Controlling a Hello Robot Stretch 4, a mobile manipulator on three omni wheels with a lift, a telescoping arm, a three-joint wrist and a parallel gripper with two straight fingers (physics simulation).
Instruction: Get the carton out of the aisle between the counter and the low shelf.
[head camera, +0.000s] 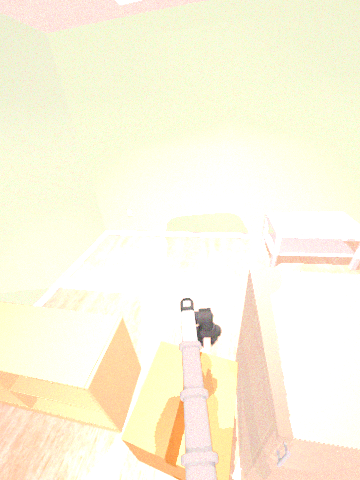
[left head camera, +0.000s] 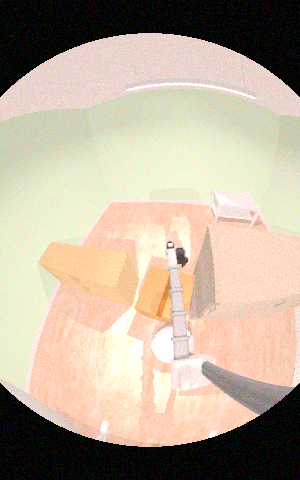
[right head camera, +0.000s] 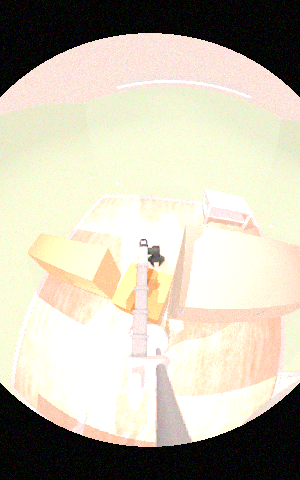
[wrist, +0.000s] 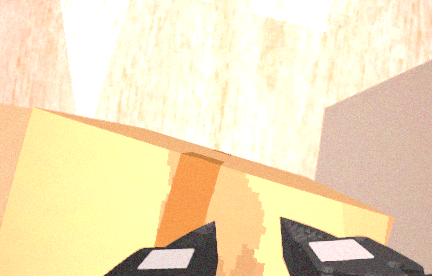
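Seen in the pictures: gripper, fingertip midpoint: (head camera: 207, 344) (right head camera: 155, 265) (wrist: 248, 239); robot's base, link origin: (left head camera: 171, 343) (right head camera: 147, 340).
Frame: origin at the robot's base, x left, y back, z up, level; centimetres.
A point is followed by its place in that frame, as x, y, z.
The carton (head camera: 152, 395) {20.6, -51.4, 37.9} (left head camera: 150, 290) {18.0, -52.1, 38.0} (right head camera: 129, 286) {16.0, -52.1, 37.9} (wrist: 100, 195) {8.6, -67.8, 37.9} is a yellow-orange box with a darker tape strip on top. It stands on the floor between the low shelf (head camera: 60, 340) {68.0, -71.3, 58.3} (left head camera: 90, 265) {73.5, -69.4, 58.3} (right head camera: 72, 255) {75.0, -72.6, 58.4} on the left and the big pale counter (head camera: 325, 350) {-41.8, -41.1, 88.3} (left head camera: 255, 270) {-52.9, -35.9, 88.3} (right head camera: 230, 270) {-53.8, -39.7, 88.3} (wrist: 380, 150) {-29.3, -71.0, 28.3} on the right, close to both. My gripper (head camera: 207, 344) {-8.8, -67.0, 51.8} (right head camera: 156, 264) {-8.8, -67.0, 51.8} (wrist: 248, 239) {-8.8, -67.0, 51.8} is open and empty, fingers apart, over the carton's far part, right of the tape. Whether the fingertips touch the carton I cannot tell. My arm hides part of its top.
A small white table (head camera: 315, 225) {-147.9, -194.2, 42.3} (left head camera: 235, 202) {-138.0, -185.3, 42.3} (right head camera: 227, 201) {-144.1, -194.6, 42.4} stands behind the counter at the far right. My extended arm (head camera: 195, 400) {-0.3, -32.1, 85.6} (left head camera: 177, 300) {-0.3, -27.8, 85.6} (right head camera: 141, 300) {-0.8, -26.7, 85.6} reaches over the carton. Floor shows beyond the carton's far edge. The counter's front has handles.
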